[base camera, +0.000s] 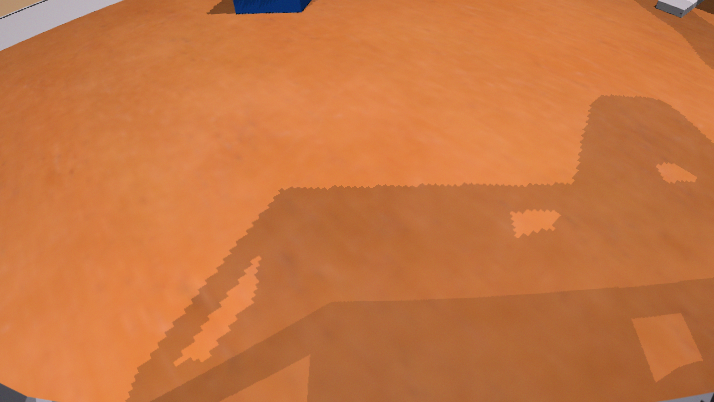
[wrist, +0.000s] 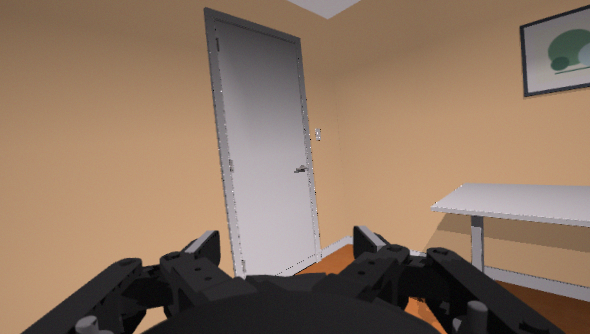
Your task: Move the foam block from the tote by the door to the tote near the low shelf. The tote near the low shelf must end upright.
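Places are measured from the arm's base along level axes (x back, y right, z up), in centimetres.
Where they show: gripper, fingertip midpoint: (wrist: 287, 243).
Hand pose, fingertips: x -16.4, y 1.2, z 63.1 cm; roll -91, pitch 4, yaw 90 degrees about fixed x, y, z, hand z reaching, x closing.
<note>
After its pixels a point has its place.
The lower part of a blue tote (base camera: 270, 5) @[z -37.7, x -105.5, y -22.7 cm] stands on the floor at the top edge of the base camera view, left of the middle. Its upper part is cut off, so its contents are hidden. The door (wrist: 267, 150) @[z 71.1, x -193.2, y -12.5 cm] is in the wrist view, left of the middle. My gripper (wrist: 287, 243) @[z 63.1, x -16.4, y 1.2 cm] is open, with no object between its fingertips, and is raised with the door and wall behind it. The foam block and the low shelf do not show in either view.
A white table (wrist: 520, 202) @[z 32.3, x -109.6, y 115.8 cm] stands at the right in the wrist view, below a framed picture (wrist: 555, 60) @[z 107.3, x -131.4, y 166.4 cm]. A white baseboard (base camera: 50, 20) @[z -37.2, x -120.6, y -98.2 cm] runs along the wall at the top left of the base camera view. A grey-white foot (base camera: 676, 7) shows at the top right.
</note>
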